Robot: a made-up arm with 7 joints.
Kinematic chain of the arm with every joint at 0, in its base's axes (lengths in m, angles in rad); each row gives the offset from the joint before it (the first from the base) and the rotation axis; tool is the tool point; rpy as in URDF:
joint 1: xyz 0 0 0.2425 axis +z
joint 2: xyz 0 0 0 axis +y
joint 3: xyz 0 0 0.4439 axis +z
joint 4: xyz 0.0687 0 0 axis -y
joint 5: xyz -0.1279 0 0.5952 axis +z
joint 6: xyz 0 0 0 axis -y
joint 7: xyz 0.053 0 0 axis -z
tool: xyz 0 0 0 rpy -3.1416 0 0
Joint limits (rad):
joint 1: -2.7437..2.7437
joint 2: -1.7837..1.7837
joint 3: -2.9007..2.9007
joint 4: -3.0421..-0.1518
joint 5: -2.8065..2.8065
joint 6: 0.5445..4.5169
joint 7: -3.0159..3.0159
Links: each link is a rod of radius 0.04 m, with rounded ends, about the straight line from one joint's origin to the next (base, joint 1, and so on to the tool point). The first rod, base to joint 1, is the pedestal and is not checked.
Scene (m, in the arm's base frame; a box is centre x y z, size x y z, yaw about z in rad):
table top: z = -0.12
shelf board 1: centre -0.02 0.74 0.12 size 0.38 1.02 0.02 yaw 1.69
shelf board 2: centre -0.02 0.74 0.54 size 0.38 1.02 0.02 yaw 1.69
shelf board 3: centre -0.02 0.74 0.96 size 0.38 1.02 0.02 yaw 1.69
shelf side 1: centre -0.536 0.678 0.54 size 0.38 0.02 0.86 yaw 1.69
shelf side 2: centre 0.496 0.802 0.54 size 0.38 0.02 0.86 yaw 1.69
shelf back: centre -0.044 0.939 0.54 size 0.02 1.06 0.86 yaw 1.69
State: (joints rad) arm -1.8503 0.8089 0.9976 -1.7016 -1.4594 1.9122 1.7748
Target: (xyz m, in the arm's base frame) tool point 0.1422 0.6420 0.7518
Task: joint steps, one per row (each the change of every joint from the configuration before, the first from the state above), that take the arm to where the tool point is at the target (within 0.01 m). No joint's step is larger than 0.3 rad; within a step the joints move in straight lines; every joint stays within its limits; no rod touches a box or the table.
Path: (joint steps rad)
1: 0.2172 -0.1115 0.2453 -0.0246 -0.0018 0.0169 0.0000
2: 0.2172 -0.1116 0.2453 -0.0245 -0.0018 0.0169 0.0000
3: 0.2172 -0.1115 0.2453 -0.0246 -0.0017 0.0170 0.0000
4: 0.2173 -0.1115 0.2453 -0.0246 -0.0018 0.0169 0.0000
5: 0.2172 -0.1116 0.2453 -0.0246 -0.0018 0.0169 0.0000

